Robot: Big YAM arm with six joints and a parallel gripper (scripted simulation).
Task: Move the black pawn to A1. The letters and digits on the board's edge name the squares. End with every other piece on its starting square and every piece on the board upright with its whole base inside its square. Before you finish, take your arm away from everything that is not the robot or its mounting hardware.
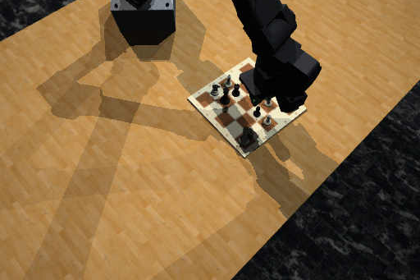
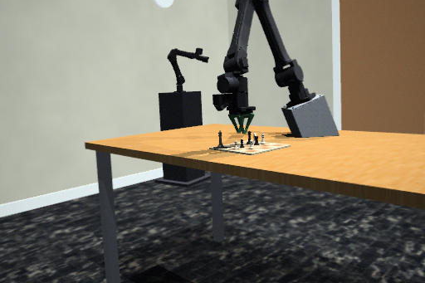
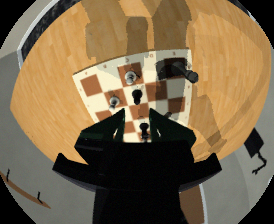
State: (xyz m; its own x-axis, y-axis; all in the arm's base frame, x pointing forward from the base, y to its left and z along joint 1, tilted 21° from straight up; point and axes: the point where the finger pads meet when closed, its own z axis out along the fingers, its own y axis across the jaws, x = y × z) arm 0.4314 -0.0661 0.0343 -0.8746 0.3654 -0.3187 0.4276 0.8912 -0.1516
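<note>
My hand is 5 cm above the black pawn. From my hand the other things lie so: chessboard: 4 cm behind, 1 cm to the left, 6 cm below; tall black piece: 9 cm behind, 2 cm to the right, 4 cm below.
</note>
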